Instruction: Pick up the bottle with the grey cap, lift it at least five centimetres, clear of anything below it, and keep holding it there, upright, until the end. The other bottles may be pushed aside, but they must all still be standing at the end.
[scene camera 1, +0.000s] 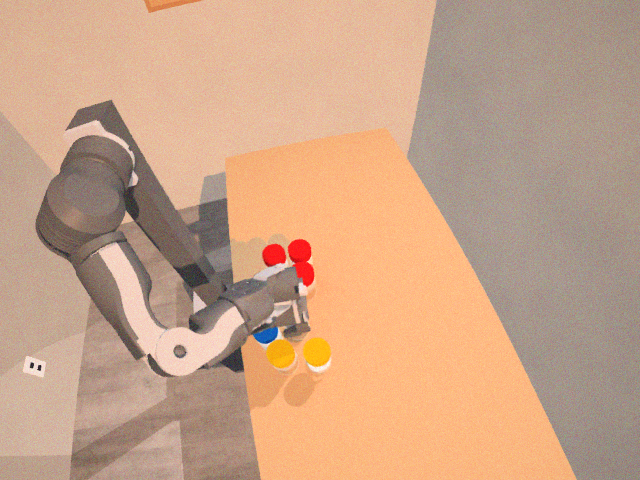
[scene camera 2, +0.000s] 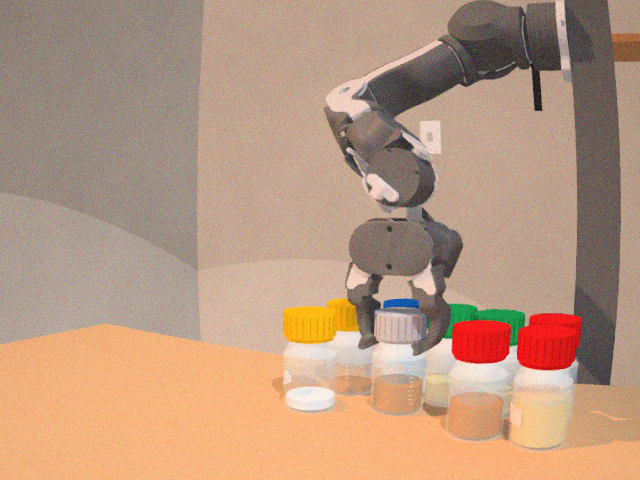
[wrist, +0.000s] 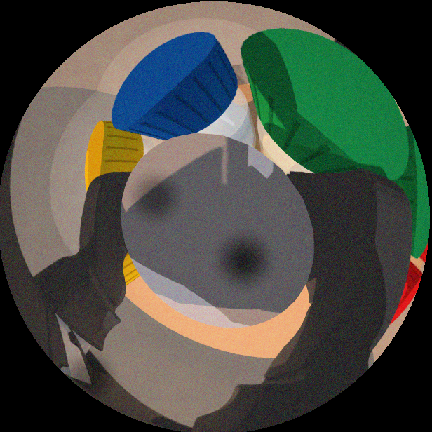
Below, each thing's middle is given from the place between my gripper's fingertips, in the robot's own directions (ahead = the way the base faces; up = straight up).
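Scene:
I find the grey-capped bottle (scene camera 2: 398, 377) 2 cm below my hand. The blue-capped bottle (wrist: 186, 85) is also 2 cm below my hand, but it is 2 cm to the right of it and 7 cm behind it as well. Going by their middles, the grey-capped bottle is the nearest to my hand of the things named here.

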